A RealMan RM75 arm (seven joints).
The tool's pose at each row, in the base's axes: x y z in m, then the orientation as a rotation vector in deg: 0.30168 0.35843 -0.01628 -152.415 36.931 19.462; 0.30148 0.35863 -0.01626 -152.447 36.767 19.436; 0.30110 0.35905 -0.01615 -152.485 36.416 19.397; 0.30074 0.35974 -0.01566 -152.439 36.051 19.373; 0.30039 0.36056 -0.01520 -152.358 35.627 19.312; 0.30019 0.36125 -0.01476 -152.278 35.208 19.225; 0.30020 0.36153 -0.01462 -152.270 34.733 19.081; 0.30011 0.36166 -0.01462 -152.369 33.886 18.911; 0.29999 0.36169 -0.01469 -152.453 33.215 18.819; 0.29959 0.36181 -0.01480 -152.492 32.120 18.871; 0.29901 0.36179 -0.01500 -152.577 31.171 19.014; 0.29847 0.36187 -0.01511 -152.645 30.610 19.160; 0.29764 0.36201 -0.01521 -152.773 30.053 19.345; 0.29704 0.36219 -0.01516 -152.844 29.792 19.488; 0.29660 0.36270 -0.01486 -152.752 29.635 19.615; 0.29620 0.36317 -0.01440 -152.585 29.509 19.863
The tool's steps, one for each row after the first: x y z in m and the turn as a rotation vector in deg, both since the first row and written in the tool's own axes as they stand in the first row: -0.00026 -0.00007 0.00009 -0.005 -0.004 -0.120; -0.00078 -0.00027 0.00022 0.007 -0.032 -0.374; -0.00152 -0.00081 0.00012 0.095 -0.096 -0.630; -0.00229 -0.00146 0.00010 0.231 -0.156 -0.931; -0.00287 -0.00207 0.00002 0.372 -0.198 -1.233; -0.00301 -0.00234 0.00001 0.464 -0.193 -1.587; -0.00314 -0.00241 0.00008 0.496 -0.206 -2.212; -0.00323 -0.00235 0.00017 0.503 -0.243 -2.701; -0.00359 -0.00223 0.00037 0.547 -0.461 -3.464; -0.00402 -0.00187 0.00063 0.506 -0.699 -4.113; -0.00448 -0.00164 0.00084 0.446 -0.874 -4.488; -0.00523 -0.00133 0.00110 0.317 -1.056 -4.856; -0.00583 -0.00120 0.00122 0.231 -1.175 -5.021; -0.00650 -0.00150 0.00122 0.295 -1.312 -5.108; -0.00718 -0.00184 0.00106 0.394 -1.544 -5.152
